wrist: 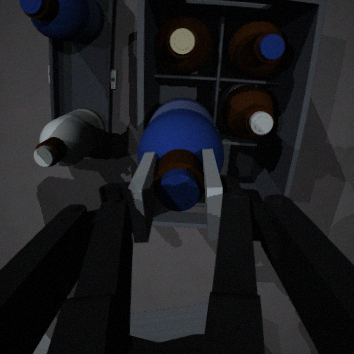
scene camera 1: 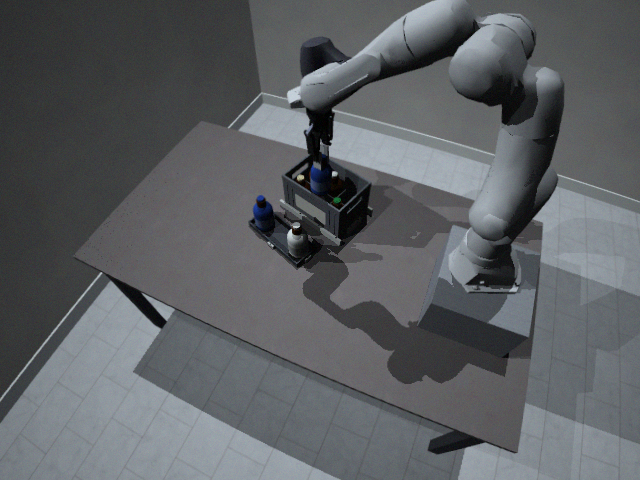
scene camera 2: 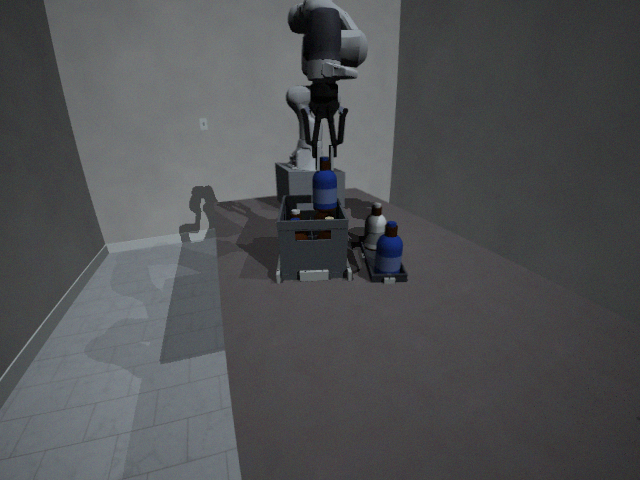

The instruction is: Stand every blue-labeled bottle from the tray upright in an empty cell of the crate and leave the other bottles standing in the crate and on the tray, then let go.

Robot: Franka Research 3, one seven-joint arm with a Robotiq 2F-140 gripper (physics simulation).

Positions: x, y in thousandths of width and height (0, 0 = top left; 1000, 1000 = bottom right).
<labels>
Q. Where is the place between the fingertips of my gripper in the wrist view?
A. At 507, 479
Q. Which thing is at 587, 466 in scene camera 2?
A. A white-labeled bottle.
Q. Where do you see a blue-labeled bottle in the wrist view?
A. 504, 369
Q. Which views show my gripper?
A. The wrist view, scene camera 1 and scene camera 2: all of them.
</labels>
